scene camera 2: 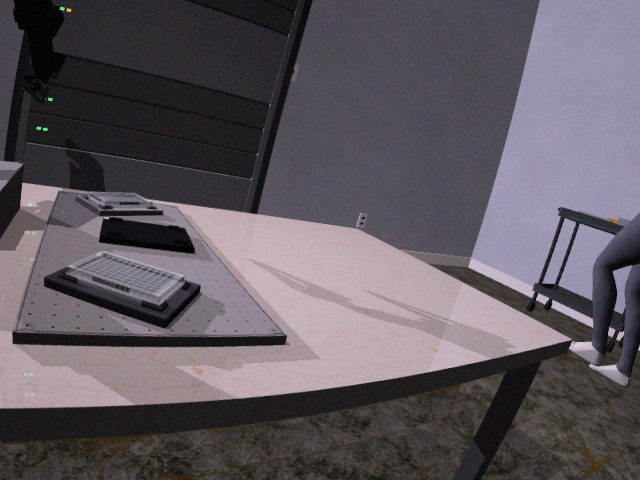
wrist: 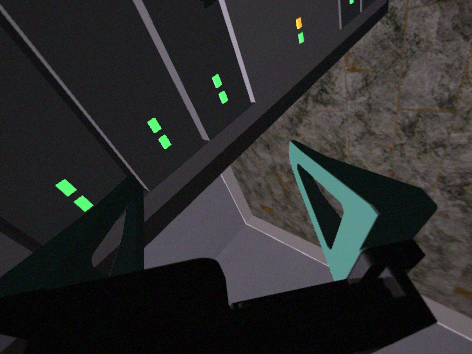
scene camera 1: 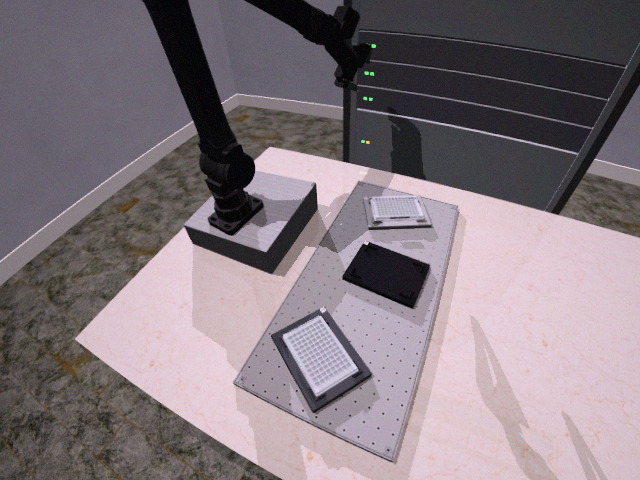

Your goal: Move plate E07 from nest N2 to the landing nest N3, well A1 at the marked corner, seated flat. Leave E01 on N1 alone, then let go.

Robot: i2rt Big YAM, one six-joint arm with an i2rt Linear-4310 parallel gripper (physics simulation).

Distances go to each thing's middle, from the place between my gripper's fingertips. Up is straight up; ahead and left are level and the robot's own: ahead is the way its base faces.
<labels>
I see the black nest (scene camera 1: 397, 277) 35 cm ahead of my hand, 50 cm to the right of it and 22 cm below it.
</labels>
